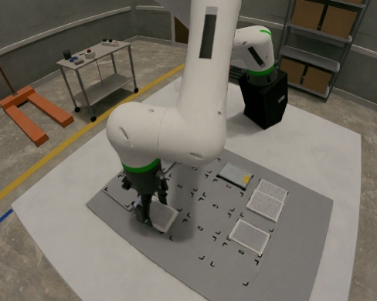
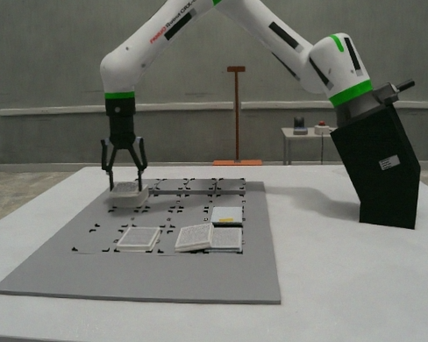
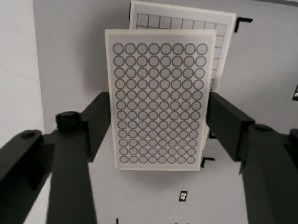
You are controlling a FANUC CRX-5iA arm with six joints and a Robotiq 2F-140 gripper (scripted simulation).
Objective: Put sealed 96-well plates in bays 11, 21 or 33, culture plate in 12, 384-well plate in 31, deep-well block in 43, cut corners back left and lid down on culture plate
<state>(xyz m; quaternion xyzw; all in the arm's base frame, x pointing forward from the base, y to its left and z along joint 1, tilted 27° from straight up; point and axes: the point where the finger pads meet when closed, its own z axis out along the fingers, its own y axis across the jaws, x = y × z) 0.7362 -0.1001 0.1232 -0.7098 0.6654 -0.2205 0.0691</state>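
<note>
Now: the tall white block 10 mm behind my hand, 20 mm to the right of it and 50 mm below it. The rest, counted from my hand: plate: 300 mm behind, 340 mm to the left, 60 mm below; lid: 320 mm behind, 170 mm to the left, 60 mm below; bay label: 140 mm behind, 320 mm to the left, 70 mm below.
</note>
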